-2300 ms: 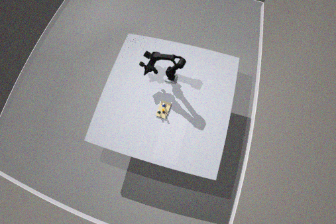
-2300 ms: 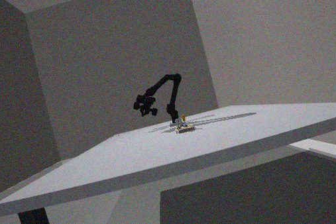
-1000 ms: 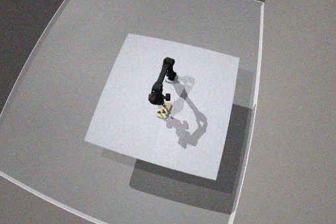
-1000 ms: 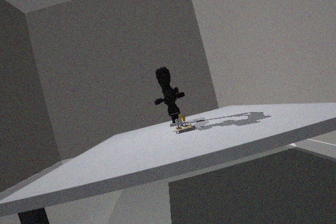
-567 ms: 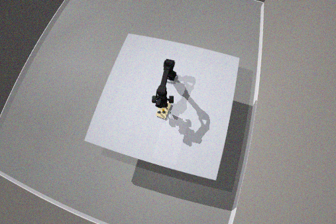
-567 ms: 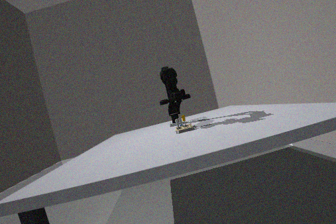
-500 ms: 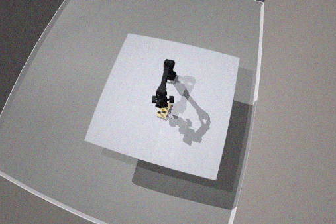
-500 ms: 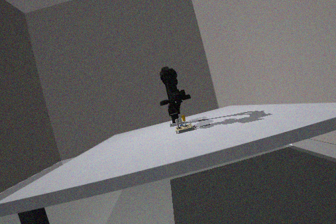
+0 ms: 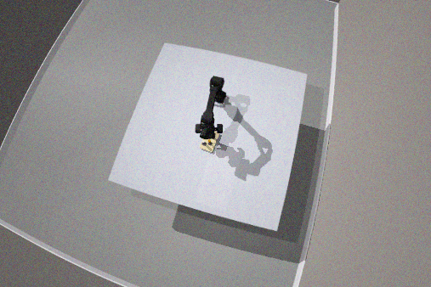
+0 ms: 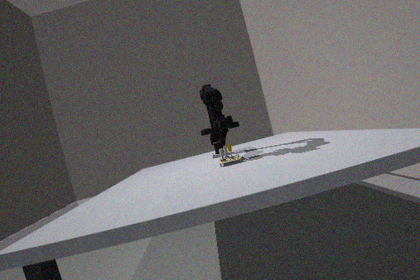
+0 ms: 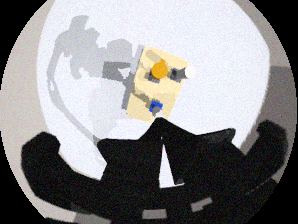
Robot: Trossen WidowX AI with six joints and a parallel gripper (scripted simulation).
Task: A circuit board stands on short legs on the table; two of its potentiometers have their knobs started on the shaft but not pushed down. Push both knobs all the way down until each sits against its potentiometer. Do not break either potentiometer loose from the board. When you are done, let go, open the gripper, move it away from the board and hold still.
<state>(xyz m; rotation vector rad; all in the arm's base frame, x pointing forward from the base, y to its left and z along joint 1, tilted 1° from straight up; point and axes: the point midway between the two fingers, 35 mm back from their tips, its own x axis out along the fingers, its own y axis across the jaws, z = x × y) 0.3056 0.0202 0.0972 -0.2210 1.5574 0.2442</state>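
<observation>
Now: the blue knob 4 cm below my gripper tip. Also, from my gripper tip: orange knob: 6 cm ahead, 2 cm to the left, 1 cm below.
</observation>
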